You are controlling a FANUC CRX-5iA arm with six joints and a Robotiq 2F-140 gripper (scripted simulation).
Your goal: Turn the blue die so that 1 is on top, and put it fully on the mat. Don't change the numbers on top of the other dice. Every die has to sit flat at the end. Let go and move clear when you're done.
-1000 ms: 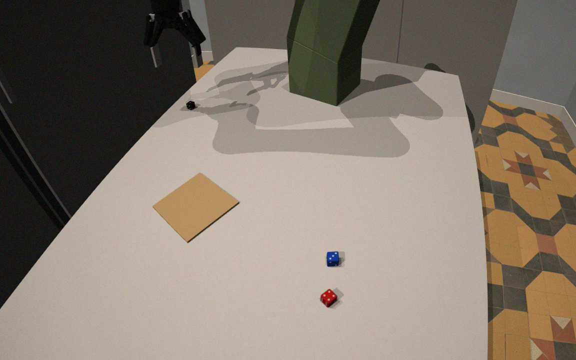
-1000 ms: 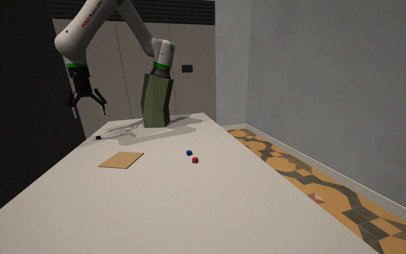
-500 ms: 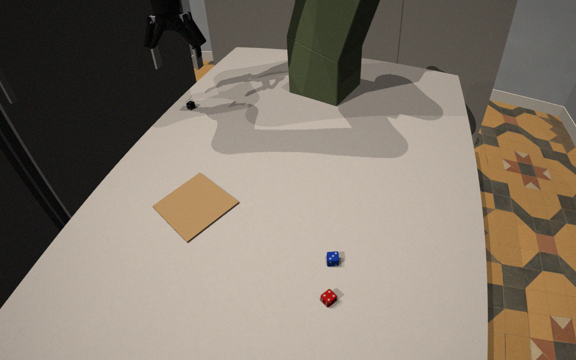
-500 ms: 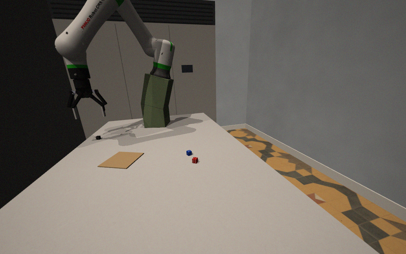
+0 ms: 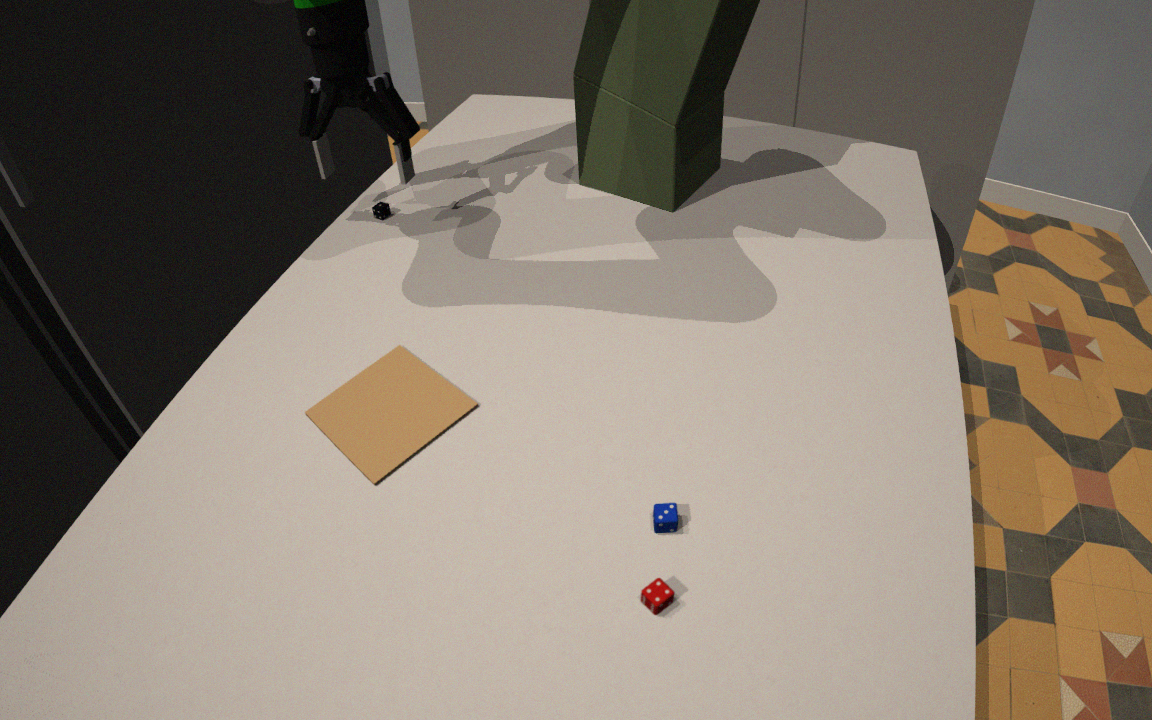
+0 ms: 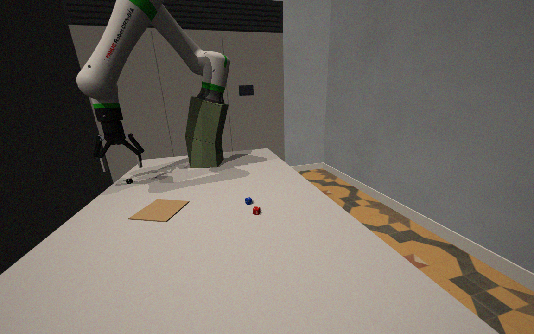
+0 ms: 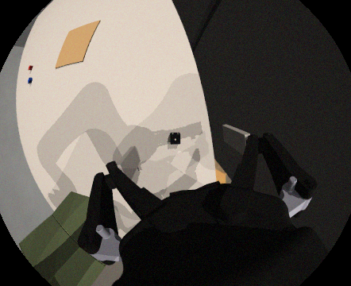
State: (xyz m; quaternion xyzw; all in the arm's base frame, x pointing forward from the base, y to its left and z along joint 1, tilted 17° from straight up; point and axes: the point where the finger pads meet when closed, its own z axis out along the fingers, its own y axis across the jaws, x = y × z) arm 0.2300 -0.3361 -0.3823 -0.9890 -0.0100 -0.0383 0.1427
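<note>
My gripper is now 10 mm past the black die, 10 mm to the right of it and 70 mm above it. Also, from my hand: mat (330 mm ahead, 230 mm to the left, 80 mm below); blue die (370 mm ahead, 540 mm to the left, 70 mm below); red die (450 mm ahead, 560 mm to the left, 70 mm below).
</note>
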